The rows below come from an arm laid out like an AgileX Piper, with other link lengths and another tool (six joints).
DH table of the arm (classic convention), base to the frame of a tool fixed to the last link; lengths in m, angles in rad. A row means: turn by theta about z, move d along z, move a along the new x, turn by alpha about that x. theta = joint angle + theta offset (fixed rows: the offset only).
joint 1: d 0.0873, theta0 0, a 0, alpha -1.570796
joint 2: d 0, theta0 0.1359, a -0.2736, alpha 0
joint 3: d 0, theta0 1.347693, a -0.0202, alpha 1.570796
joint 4: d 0.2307, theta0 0, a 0, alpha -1.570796
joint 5: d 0, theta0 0, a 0, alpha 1.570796
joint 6: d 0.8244, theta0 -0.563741, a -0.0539, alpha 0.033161
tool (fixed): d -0.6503, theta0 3.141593, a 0, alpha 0
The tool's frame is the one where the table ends.
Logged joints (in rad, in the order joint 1, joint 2, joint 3, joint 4, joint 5, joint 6), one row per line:
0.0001, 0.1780, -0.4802, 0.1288, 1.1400, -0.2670
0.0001, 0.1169, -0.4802, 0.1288, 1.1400, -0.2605
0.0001, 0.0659, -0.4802, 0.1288, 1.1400, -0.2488
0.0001, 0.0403, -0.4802, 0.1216, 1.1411, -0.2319
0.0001, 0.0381, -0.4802, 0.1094, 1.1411, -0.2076
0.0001, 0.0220, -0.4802, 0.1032, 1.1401, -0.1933
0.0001, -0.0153, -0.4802, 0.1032, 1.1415, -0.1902
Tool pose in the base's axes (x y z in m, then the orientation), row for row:
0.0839, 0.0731, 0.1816, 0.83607, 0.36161, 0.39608, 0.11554
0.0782, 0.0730, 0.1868, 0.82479, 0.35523, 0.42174, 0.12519
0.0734, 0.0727, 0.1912, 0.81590, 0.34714, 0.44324, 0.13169
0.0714, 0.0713, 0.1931, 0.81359, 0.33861, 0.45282, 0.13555
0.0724, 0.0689, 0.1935, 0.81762, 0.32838, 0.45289, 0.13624
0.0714, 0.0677, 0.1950, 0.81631, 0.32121, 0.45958, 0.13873
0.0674, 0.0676, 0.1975, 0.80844, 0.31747, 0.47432, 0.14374
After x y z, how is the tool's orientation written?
As a quaternion, x y z w.
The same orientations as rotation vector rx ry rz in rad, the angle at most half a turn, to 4 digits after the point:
2.4494, 1.0594, 1.1604
2.4030, 1.0350, 1.2287
2.3683, 1.0077, 1.2866
2.3565, 0.9807, 1.3115
2.3672, 0.9507, 1.3112
2.3601, 0.9287, 1.3287
2.3308, 0.9153, 1.3675

